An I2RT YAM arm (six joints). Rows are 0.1 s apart.
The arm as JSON. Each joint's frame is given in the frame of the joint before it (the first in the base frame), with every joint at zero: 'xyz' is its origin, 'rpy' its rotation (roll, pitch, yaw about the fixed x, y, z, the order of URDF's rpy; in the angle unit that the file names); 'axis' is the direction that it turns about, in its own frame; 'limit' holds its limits. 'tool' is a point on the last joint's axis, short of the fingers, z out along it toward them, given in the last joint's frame.
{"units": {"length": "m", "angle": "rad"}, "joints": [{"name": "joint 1", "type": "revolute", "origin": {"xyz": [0.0, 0.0, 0.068], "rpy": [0.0, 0.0, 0.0]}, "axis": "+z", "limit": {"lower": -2.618, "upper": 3.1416}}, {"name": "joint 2", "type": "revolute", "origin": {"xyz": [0.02, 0.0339, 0.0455], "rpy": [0.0, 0.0, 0.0]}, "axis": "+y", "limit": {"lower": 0.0, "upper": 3.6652}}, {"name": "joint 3", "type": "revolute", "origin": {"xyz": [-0.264, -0.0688, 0.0], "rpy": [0.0, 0.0, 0.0]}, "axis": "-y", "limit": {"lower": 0.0, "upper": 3.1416}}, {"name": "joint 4", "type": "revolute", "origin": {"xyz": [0.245, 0.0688, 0.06], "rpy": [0.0, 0.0, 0.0]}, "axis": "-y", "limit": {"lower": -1.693, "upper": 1.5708}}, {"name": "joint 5", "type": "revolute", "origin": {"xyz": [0.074, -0.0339, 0.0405], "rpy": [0.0, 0.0, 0.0]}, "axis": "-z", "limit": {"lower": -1.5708, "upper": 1.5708}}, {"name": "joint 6", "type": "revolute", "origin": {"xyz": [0.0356, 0.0, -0.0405], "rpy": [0.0, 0.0, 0.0]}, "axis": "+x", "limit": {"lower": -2.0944, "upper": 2.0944}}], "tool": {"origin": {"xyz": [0.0, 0.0, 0.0], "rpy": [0.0, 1.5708, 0.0]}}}
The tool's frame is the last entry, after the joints.
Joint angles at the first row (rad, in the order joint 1, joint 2, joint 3, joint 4, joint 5, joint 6):
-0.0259, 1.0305, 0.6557, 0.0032, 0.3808, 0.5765
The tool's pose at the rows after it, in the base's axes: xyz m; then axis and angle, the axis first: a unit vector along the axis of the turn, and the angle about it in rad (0 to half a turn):
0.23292 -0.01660 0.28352 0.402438 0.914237 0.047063 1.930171
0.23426 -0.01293 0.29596 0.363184 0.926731 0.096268 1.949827
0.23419 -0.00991 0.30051 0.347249 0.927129 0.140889 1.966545
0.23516 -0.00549 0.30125 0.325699 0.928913 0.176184 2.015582
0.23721 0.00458 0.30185 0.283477 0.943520 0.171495 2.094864
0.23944 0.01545 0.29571 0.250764 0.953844 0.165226 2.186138
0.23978 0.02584 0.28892 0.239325 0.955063 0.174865 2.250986
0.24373 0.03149 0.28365 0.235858 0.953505 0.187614 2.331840
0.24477 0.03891 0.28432 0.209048 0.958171 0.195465 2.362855
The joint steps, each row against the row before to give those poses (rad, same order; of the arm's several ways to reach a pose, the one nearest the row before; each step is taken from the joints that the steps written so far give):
-0.0002, -0.0146, 0.0608, -0.0773, -0.0809, 0.0213
0.0000, -0.0004, 0.0501, -0.0496, -0.1073, -0.0086
0.0015, -0.0031, 0.0157, -0.0149, -0.0756, 0.0227
0.0080, 0.0082, 0.0181, -0.0377, -0.0723, 0.0162
0.0393, 0.0253, 0.0446, -0.0968, -0.0218, -0.0356
0.0435, 0.0324, 0.0254, -0.0825, -0.0107, -0.0188
0.0414, 0.0190, 0.0023, -0.0375, -0.0106, 0.0241
0.0156, 0.0373, 0.0216, -0.0489, -0.0380, 0.0277
0.0256, 0.0153, 0.0186, -0.0255, -0.0254, -0.0185

